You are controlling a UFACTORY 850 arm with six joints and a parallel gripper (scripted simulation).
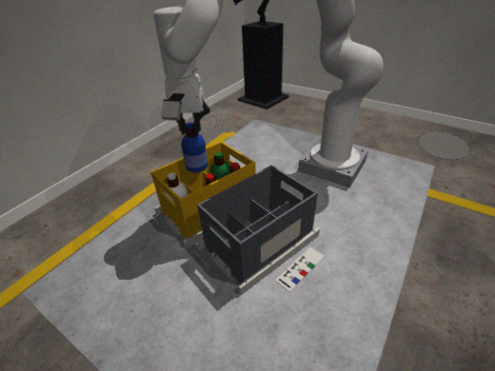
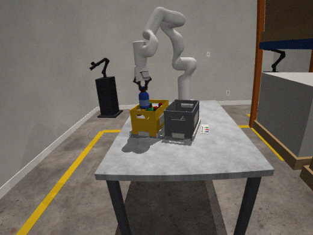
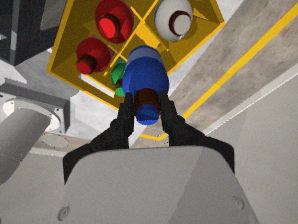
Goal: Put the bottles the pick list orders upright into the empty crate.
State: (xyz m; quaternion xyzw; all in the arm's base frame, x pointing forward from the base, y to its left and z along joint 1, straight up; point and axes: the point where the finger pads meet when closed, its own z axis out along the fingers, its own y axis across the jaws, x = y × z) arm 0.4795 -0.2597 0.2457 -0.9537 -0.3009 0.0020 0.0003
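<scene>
Now: the blue-label bottle 7 cm below my hand. Also, from my hand: white-label bottle: 21 cm below, 9 cm ahead, 2 cm to the right; then red bottle: 21 cm below, 8 cm to the left, 2 cm ahead; then yellow crate: 21 cm below, 4 cm to the left, 1 cm ahead.
</scene>
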